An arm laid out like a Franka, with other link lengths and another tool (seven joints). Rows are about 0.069 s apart.
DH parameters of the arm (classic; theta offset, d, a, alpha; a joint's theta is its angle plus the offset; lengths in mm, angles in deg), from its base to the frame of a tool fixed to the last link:
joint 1: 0 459.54 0 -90
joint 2: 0 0 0 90
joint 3: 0 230.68 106.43 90
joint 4: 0 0 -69.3 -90
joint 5: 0 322.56 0 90
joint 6: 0 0 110.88 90
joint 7: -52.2 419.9 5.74 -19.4
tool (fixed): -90 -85.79 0 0
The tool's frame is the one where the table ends.
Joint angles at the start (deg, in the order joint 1, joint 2, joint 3, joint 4, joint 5, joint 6, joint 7): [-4.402, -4.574, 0.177, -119.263, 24.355, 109.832, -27.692]
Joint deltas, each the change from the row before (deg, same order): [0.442, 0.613, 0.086, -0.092, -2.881, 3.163, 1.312]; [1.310, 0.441, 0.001, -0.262, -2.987, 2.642, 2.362]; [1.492, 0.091, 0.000, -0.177, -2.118, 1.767, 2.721]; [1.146, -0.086, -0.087, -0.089, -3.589, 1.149, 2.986]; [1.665, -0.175, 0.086, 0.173, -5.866, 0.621, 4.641]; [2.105, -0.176, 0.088, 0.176, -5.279, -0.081, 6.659]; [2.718, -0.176, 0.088, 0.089, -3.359, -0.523, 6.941]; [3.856, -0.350, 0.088, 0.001, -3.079, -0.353, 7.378]
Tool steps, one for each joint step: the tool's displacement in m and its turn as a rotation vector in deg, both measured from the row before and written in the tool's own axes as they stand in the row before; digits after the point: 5 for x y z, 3 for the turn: [-0.01558, -0.00922, 0.00804, 2.223, -2.816, -0.758]; [-0.00774, -0.00309, 0.00840, 2.362, -2.167, -0.721]; [-0.00303, 0.00413, 0.00452, 1.638, -1.581, -0.143]; [-0.00521, -0.00437, 0.00267, 2.651, -1.835, -0.647]; [-0.00554, -0.00647, 0.00158, 4.180, -2.519, -1.446]; [-0.00082, -0.00029, 0.00026, 4.319, -2.176, 0.469]; [0.00739, 0.01053, -0.00268, 3.144, -1.359, 1.562]; [0.01260, 0.01978, -0.00739, 2.312, -1.813, 1.303]
